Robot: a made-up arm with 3 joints.
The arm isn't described. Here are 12 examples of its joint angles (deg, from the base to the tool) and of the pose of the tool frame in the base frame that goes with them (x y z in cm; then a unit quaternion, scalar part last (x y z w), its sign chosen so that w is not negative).
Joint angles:
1: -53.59 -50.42 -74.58
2: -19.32 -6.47 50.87
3: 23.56 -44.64 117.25
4: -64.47 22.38 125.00
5: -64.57 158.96 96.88
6: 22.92 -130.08 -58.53
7: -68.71 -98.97 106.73
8: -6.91 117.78 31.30
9: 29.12 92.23 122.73
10: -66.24 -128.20 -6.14
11: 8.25 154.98 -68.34
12: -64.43 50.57 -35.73
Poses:
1: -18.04 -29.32 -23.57 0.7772 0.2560 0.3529 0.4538
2: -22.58 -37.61 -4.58 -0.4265 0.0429 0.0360 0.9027
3: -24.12 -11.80 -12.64 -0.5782 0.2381 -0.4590 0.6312
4: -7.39 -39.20 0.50 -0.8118 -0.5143 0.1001 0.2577
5: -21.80 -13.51 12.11 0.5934 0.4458 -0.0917 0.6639
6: 2.70 1.00 -9.58 0.7790 -0.6152 0.0447 0.1127
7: -25.03 -23.03 -11.65 -0.1687 0.0510 0.1176 0.9773
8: -8.78 -14.17 20.89 -0.9158 0.2375 0.2388 0.2186
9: -19.17 -18.75 15.99 0.9367 -0.1214 -0.2939 0.1464
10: -28.82 -10.91 -12.91 0.8449 0.1828 0.1239 0.4872
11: 0.07 -8.71 19.50 -0.5521 0.6377 -0.1165 0.5242
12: 3.65 -38.20 11.85 -0.2942 0.2396 0.5209 0.7647
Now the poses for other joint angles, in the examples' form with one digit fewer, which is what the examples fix.
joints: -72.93 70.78 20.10
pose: -0.9 -28.9 19.1 -0.727 -0.168 0.477 0.465
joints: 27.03 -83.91 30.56
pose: -16.8 -6.9 -19.5 0.332 -0.154 -0.459 0.810
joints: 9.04 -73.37 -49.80
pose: -18.0 -9.8 -23.8 0.764 -0.266 -0.010 0.588
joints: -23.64 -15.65 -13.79
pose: -20.5 -40.0 -12.3 0.175 0.132 0.167 0.961
